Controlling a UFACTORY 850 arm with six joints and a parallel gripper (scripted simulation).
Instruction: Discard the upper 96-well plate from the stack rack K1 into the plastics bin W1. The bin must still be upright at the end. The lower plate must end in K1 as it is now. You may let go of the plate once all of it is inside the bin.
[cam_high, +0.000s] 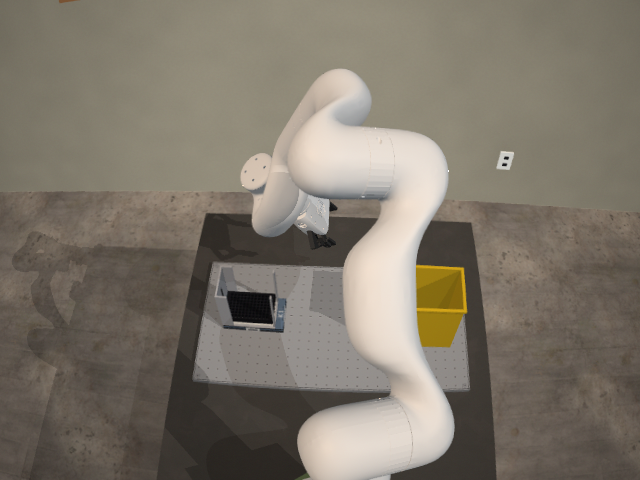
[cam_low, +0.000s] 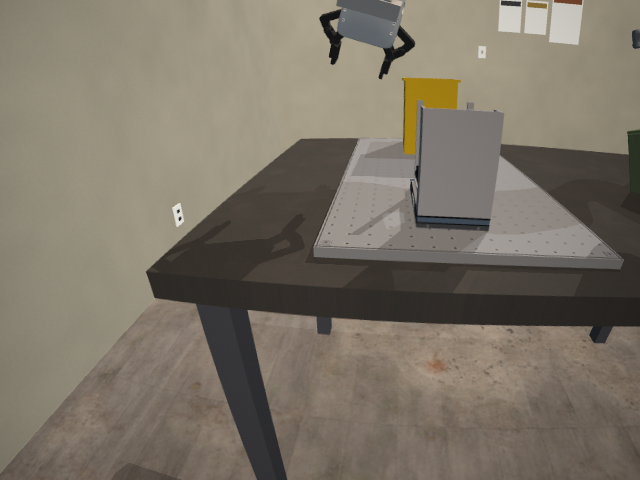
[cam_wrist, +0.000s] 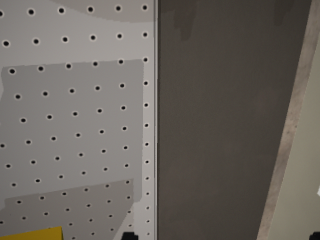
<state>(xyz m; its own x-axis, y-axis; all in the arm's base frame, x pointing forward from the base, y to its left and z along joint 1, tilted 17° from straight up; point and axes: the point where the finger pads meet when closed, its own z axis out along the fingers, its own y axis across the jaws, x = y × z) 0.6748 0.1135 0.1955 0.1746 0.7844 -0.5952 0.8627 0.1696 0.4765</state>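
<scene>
The black 96-well plate is 150 mm behind my hand, 190 mm to the left of it and 170 mm below it. From my hand the other things lie so: grey rack wall (160 mm behind, 250 mm to the left, 120 mm below); then white 96-well plate (150 mm behind, 190 mm to the left, 180 mm below); then yellow plastics bin W1 (140 mm behind, 250 mm to the right, 120 mm below).
</scene>
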